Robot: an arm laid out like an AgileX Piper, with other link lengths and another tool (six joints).
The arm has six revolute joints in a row. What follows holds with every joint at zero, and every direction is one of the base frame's.
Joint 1 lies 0.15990 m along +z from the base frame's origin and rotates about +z.
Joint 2 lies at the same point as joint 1 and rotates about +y.
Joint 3 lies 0.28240 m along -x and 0.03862 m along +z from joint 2 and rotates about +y.
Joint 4 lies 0.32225 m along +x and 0.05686 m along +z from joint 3 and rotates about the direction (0.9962, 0, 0.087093).
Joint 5 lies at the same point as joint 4 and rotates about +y.
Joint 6 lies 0.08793 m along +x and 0.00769 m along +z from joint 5 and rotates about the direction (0.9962, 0, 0.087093).
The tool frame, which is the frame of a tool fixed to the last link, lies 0.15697 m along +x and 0.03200 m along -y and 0.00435 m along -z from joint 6; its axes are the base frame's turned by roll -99.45, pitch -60.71 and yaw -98.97 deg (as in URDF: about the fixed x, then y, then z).
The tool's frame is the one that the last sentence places.
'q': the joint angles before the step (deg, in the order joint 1, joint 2, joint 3, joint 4, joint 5, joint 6). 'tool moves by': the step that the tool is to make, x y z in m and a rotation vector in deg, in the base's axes. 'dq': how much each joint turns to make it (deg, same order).
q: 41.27 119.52 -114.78 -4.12 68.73 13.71
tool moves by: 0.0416 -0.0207 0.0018 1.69 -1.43 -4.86
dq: -4.31 4.00 -6.12 0.18 -0.01 0.61
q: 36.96 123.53 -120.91 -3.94 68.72 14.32
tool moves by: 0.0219 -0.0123 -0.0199 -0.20 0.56 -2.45
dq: -2.24 3.86 -2.82 0.06 -0.45 0.27
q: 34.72 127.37 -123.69 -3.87 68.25 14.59
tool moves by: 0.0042 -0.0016 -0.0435 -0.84 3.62 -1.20
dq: -0.84 4.75 -1.02 1.20 -0.24 0.39
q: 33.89 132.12 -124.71 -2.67 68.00 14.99
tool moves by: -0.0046 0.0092 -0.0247 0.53 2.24 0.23
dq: 0.31 2.36 -0.06 1.70 -0.74 -0.01
